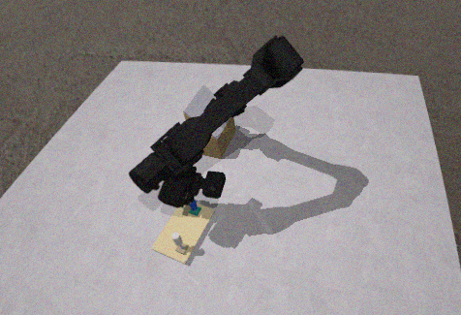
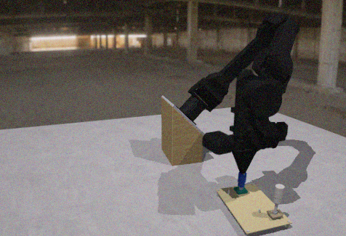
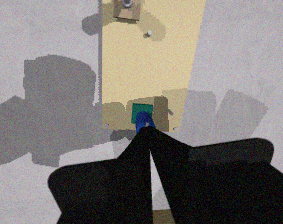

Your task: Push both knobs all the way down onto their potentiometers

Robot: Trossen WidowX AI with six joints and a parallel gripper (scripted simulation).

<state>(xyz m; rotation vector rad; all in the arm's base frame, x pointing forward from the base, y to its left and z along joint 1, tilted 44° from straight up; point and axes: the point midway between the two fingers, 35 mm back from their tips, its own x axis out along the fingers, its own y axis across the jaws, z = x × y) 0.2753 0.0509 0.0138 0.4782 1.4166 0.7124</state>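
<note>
My gripper tip is 1 cm above the blue knob. From my gripper tip the other things lie so: grey knob (11 cm ahead, 2 cm to the left).
</note>
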